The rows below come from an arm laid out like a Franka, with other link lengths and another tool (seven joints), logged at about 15 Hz.
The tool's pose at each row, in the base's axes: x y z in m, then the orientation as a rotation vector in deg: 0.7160, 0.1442, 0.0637, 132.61, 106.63, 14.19; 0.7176, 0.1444, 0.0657, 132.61, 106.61, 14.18; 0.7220, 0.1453, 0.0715, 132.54, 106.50, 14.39; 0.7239, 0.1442, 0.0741, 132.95, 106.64, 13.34; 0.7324, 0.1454, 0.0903, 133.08, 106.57, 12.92; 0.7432, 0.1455, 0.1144, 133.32, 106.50, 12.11; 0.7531, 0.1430, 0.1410, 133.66, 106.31, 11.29
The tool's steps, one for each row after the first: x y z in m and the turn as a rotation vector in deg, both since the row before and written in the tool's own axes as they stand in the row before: 0.0006, 0.0019, -0.0016, -0.01, -0.01, 0.01; 0.0020, 0.0053, -0.0047, -0.17, 0.04, 0.03; -0.0006, 0.0026, -0.0021, 0.70, -0.37, 0.07; 0.0034, 0.0114, -0.0140, 0.20, -0.21, 0.07; 0.0029, 0.0155, -0.0212, 0.41, -0.39, 0.10; 0.0001, 0.0155, -0.0239, 0.42, -0.40, 0.20
